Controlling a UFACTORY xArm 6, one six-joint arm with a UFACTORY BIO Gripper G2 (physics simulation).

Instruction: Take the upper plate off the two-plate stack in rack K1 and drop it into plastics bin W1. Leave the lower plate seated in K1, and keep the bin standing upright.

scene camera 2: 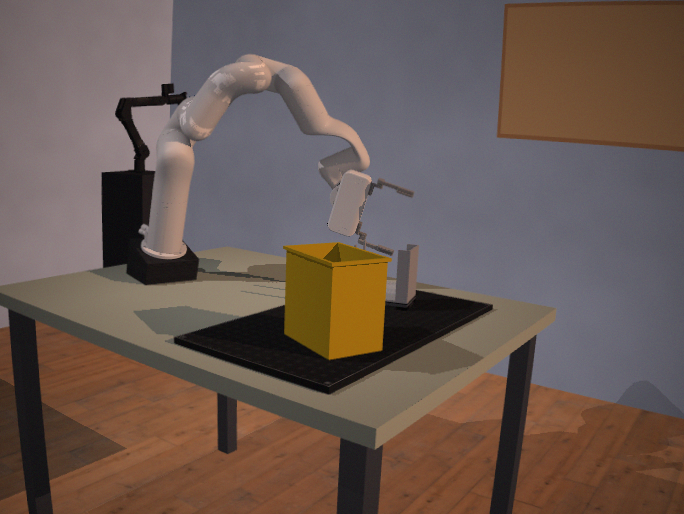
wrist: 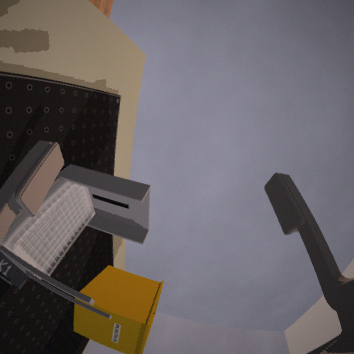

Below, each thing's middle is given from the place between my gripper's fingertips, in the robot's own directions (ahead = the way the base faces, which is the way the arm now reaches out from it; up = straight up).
Right now my hand is 460 mm to the left of the yellow plastics bin W1 (scene camera 2: pixel 335 293), 90 mm above it and 20 mm short of it.
